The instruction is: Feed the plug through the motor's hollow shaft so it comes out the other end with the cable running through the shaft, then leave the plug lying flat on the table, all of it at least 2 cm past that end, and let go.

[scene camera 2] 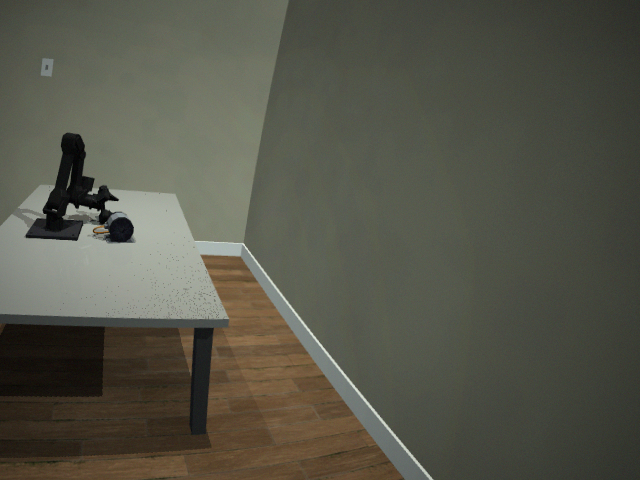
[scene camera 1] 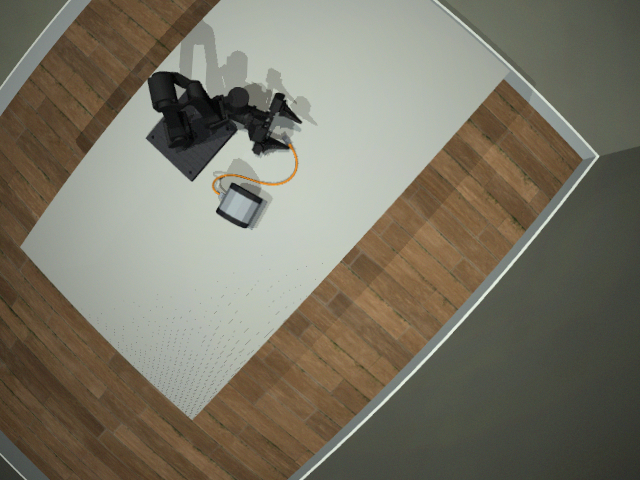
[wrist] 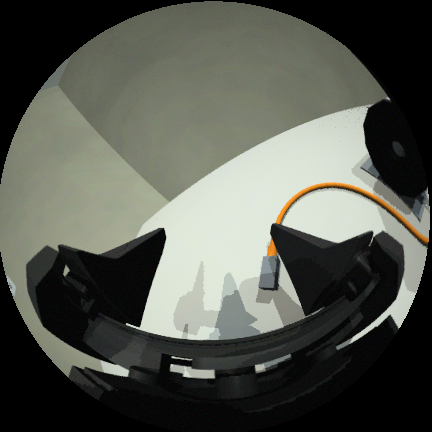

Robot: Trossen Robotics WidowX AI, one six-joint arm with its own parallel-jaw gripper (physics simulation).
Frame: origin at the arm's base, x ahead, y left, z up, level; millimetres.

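Seen in the pictures: gripper, between the fingertips: (scene camera 2: pixel 119 207) (scene camera 1: pixel 295 136) (wrist: pixel 218 231); arm's base, origin of its link: (scene camera 2: pixel 54 228) (scene camera 1: pixel 184 137).
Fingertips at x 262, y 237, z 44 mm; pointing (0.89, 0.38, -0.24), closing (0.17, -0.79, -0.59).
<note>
Pixels of each thing's top centre, then the offset from my fingertips to it. Level surfaces: height alone.
- motor, centre of its top: (scene camera 1: pixel 234 204) (scene camera 2: pixel 119 214) dz +42, dx +22, dy -260 mm
- small grey plug, centre of its top: (wrist: pixel 267 270) (scene camera 1: pixel 286 139) dz -46, dx -22, dy -23 mm
- pale table, height of its surface: dz -61 mm
The motor (scene camera 1: pixel 241 204) (scene camera 2: pixel 120 228) (wrist: pixel 392 160) is a grey cylinder with black end caps, lying on its side. In the wrist view a small grey round shaft end (wrist: pixel 398 148) shows in the middle of its near cap. An orange cable (scene camera 1: pixel 297 165) (scene camera 2: pixel 98 230) (wrist: pixel 332 185) curves over the table outside the motor, from near the motor's left end to the plug. The small grey plug (scene camera 1: pixel 287 139) (wrist: pixel 269 272) is on the table, beside the inner side of the right finger in the wrist view. My gripper (scene camera 1: pixel 295 135) (wrist: pixel 218 231) is open and empty above the table, its fingers either side of the plug.
The arm's dark base plate (scene camera 1: pixel 193 162) (scene camera 2: pixel 54 235) is bolted down close to the motor and cable. The pale table (scene camera 1: pixel 310 217) (scene camera 2: pixel 118 289) has its long edge to the right of the motor in scene camera 1, with wooden floor (scene camera 1: pixel 408 279) beyond.
</note>
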